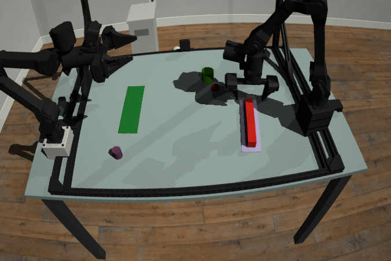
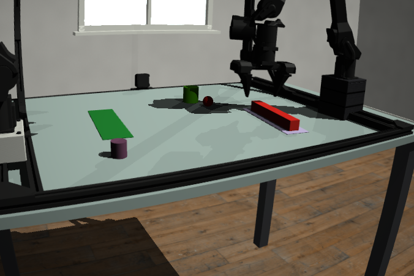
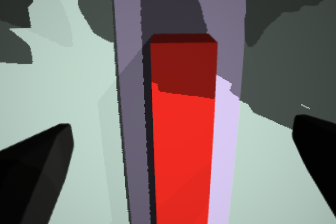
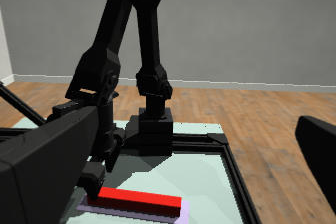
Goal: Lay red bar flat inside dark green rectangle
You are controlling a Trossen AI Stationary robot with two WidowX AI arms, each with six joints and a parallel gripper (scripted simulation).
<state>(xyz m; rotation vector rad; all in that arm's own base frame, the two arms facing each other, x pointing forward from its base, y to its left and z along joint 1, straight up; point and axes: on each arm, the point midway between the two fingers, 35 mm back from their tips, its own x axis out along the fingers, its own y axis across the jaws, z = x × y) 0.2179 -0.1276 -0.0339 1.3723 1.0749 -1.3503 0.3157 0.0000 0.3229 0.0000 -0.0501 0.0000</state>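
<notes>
The red bar lies 70 mm below my left hand, 70 mm ahead of it and 10 mm to the right of it. The rest, counted from my left hand: bright green cylinder: 190 mm behind, 130 mm to the right, 60 mm below; then dark red ball: 120 mm behind, 100 mm to the right, 70 mm below; then lavender rectangle: 80 mm below, 70 mm ahead, 10 mm to the right.
The red bar lies 60 mm behind my right hand, 370 mm to the left of it and 380 mm below it. From my right hand the other things lie so: purple cylinder 30 mm ahead, 90 mm to the right, 380 mm below; then dark green rectangle 200 mm behind, 40 mm to the right, 390 mm below; then dark red ball 250 mm behind, 280 mm to the left, 380 mm below.
</notes>
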